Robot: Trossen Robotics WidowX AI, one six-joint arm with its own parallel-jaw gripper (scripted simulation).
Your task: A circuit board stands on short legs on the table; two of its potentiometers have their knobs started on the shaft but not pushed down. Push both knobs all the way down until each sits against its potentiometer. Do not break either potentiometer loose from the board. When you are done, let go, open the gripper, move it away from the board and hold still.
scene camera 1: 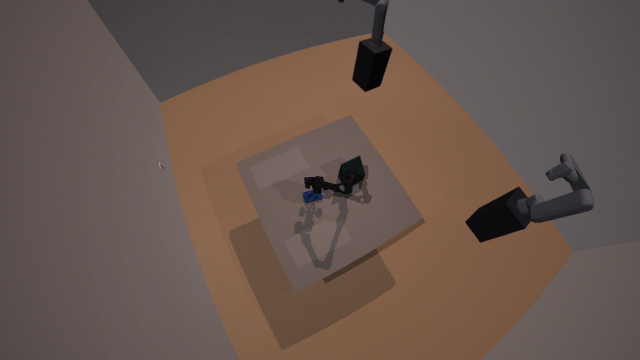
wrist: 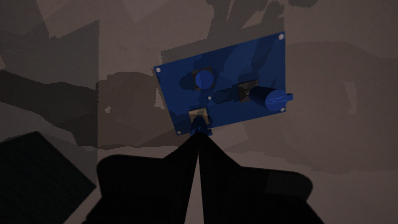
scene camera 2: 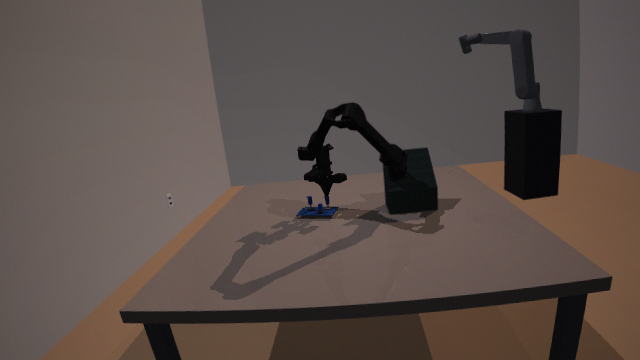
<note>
In view: the gripper [scene camera 2: 326, 196] and a knob [wrist: 272, 99].
The gripper also shows in the wrist view [wrist: 199, 136].
</note>
